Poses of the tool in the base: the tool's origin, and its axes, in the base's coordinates. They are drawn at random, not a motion.
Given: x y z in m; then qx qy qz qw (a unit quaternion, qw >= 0).
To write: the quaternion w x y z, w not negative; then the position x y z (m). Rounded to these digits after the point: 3 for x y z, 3 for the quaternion.
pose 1, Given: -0.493 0.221 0.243 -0.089 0.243 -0.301 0.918
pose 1, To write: 0.918 -0.089 0.243 -0.301 -0.493 0.221 0.243
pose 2, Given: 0.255 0.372 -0.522 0.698 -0.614 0.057 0.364
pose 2, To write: 0.364 0.698 -0.614 0.057 0.255 0.372 -0.522
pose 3, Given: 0.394 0.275 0.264 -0.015 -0.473 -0.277 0.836
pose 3, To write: 0.836 -0.015 -0.473 -0.277 0.394 0.275 0.264
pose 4, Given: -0.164 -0.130 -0.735 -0.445 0.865 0.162 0.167
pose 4, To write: 0.167 -0.445 0.865 0.162 -0.164 -0.130 -0.735
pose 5, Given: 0.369 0.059 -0.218 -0.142 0.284 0.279 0.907
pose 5, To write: 0.907 -0.142 0.284 0.279 0.369 0.059 -0.218
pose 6, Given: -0.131 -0.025 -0.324 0.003 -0.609 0.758 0.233
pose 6, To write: 0.233 0.003 -0.609 0.758 -0.131 -0.025 -0.324
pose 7, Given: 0.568 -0.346 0.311 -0.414 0.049 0.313 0.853
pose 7, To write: 0.853 -0.414 0.049 0.313 0.568 -0.346 0.311
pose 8, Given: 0.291 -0.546 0.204 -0.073 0.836 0.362 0.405
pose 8, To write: 0.405 -0.073 0.836 0.362 0.291 -0.546 0.204
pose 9, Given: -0.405 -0.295 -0.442 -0.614 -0.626 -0.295 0.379
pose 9, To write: 0.379 -0.614 -0.626 -0.295 -0.405 -0.295 -0.442
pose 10, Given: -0.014 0.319 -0.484 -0.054 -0.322 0.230 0.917
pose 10, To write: 0.917 -0.054 -0.322 0.230 -0.014 0.319 -0.484
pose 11, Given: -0.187 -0.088 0.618 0.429 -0.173 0.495 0.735
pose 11, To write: 0.735 0.429 -0.173 0.495 -0.187 -0.088 0.618
